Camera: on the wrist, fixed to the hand. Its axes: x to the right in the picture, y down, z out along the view.
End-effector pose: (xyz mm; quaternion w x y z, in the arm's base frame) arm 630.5 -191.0 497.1 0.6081 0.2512 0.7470 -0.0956
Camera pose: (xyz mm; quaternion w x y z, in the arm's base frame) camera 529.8 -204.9 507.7 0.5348 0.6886 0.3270 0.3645
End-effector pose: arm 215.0 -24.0 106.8 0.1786 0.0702 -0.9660 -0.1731
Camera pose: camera 250.2 -105.2 158.0 0.2080 -0.6423 -0.7375 -0.0181
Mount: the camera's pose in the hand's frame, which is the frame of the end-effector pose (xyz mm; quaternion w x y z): -0.2 -59.7 -83.0 0.7076 -0.0191 -0.0432 0.7050
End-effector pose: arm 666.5 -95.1 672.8 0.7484 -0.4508 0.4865 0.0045
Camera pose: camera 632.9 -186.8 703.0 0.5388 0.0099 0.6297 0.5596
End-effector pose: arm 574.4 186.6 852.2 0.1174 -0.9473 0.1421 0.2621
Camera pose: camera 632.4 217.6 930.4 0.1137 0.5610 -0.7583 -0.3119
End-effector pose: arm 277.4 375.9 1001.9 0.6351 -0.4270 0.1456 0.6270
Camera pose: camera 361.4 324.6 974.3 0.0055 -0.1845 0.3647 0.9127
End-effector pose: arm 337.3 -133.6 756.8 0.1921 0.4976 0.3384 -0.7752
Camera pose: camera 352.7 -32.6 754.0 0.7066 0.5535 -0.1049 -0.4282
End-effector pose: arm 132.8 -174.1 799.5 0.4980 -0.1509 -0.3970 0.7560
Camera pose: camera 222.5 -125.7 791.2 0.2006 0.3635 0.2105 -0.8850
